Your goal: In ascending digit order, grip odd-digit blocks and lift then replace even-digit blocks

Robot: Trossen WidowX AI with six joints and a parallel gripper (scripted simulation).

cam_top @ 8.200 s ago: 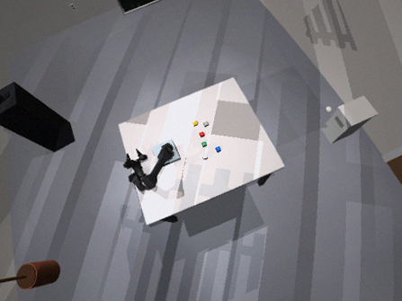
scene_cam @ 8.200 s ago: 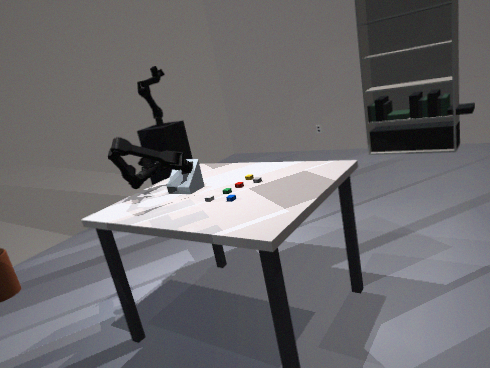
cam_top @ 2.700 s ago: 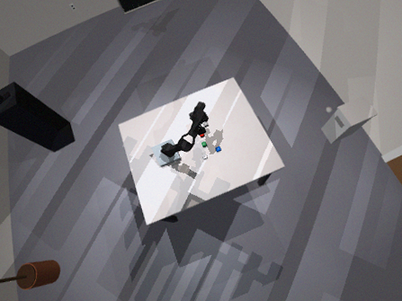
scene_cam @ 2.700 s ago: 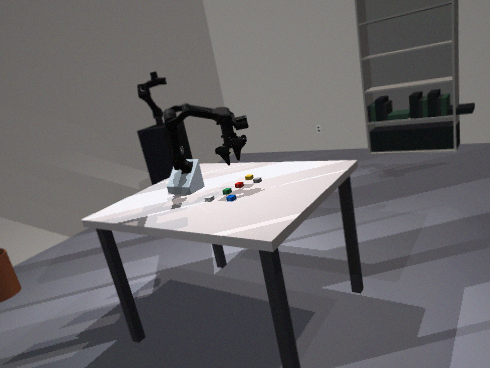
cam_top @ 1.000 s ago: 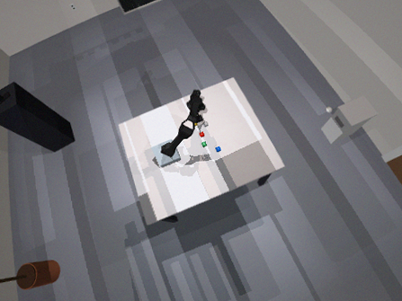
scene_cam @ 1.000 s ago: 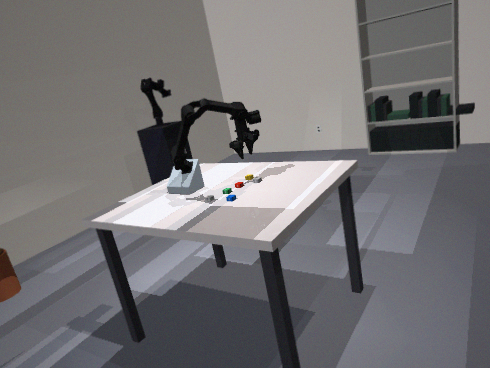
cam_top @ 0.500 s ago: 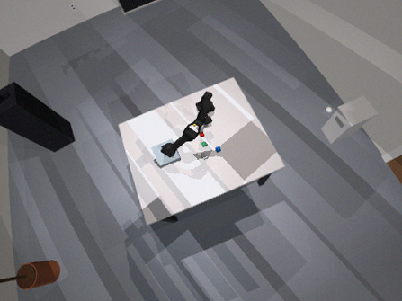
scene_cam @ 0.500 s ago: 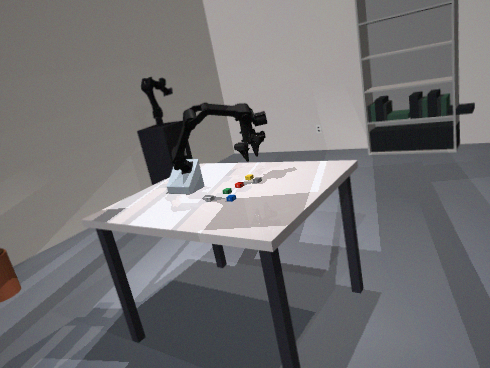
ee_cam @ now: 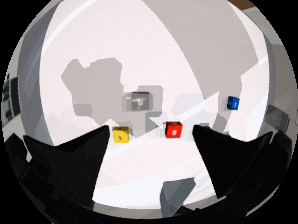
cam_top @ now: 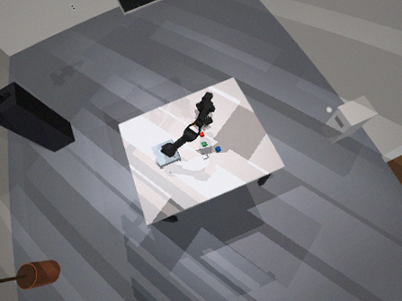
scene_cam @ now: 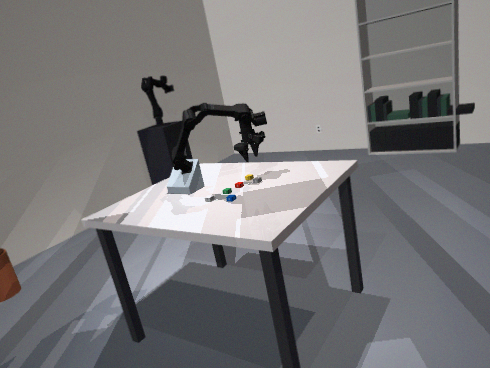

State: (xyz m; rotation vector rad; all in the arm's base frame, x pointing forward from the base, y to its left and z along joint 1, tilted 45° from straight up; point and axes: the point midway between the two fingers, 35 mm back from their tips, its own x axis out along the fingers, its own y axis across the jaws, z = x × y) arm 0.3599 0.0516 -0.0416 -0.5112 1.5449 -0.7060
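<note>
The green block is 130 mm to the right of my gripper tip, 110 mm below it and 90 mm behind it. The rest, counted from my gripper tip: yellow block: 110 mm below, 70 mm to the left, 70 mm behind; then red block: 110 mm below, 70 mm behind, 50 mm to the right; then grey block: 110 mm below, 10 mm to the left.
</note>
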